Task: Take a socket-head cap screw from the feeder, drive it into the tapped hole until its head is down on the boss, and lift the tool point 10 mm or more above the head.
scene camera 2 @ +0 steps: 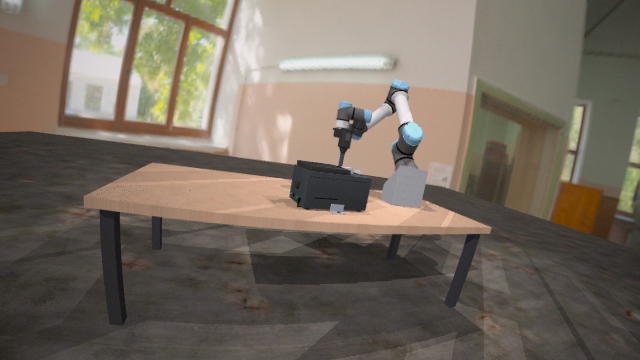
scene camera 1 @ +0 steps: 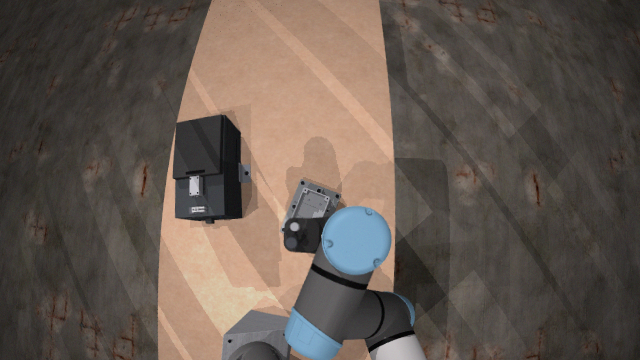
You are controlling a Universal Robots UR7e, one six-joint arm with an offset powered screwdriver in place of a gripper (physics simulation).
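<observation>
My gripper, a dark powered screwdriver [scene camera 1: 302, 235] [scene camera 2: 341, 165], points down. In scene camera 1 its body covers the lower left corner of the grey metal part [scene camera 1: 310, 184], a plate with a raised rectangular housing and several dark holes. In scene camera 2 its thin nose stands upright behind the feeder, and its tip is at or behind the feeder's top edge. The black screw feeder [scene camera 1: 200, 150] [scene camera 2: 332, 191] stands left of the part in scene camera 1, with a small pale block on its front. The tool tip, any screw on it, and the tapped hole under it cannot be made out.
The wooden table [scene camera 1: 320, 90] [scene camera 2: 215, 187] carries everything. The grey wedge-shaped robot base [scene camera 1: 255, 325] [scene camera 2: 406, 187] stands beyond the part. The blue-capped arm [scene camera 1: 356, 240] [scene camera 2: 398, 92] hangs over the part's right side in scene camera 1. A small metal bracket [scene camera 1: 245, 173] juts from the feeder's side.
</observation>
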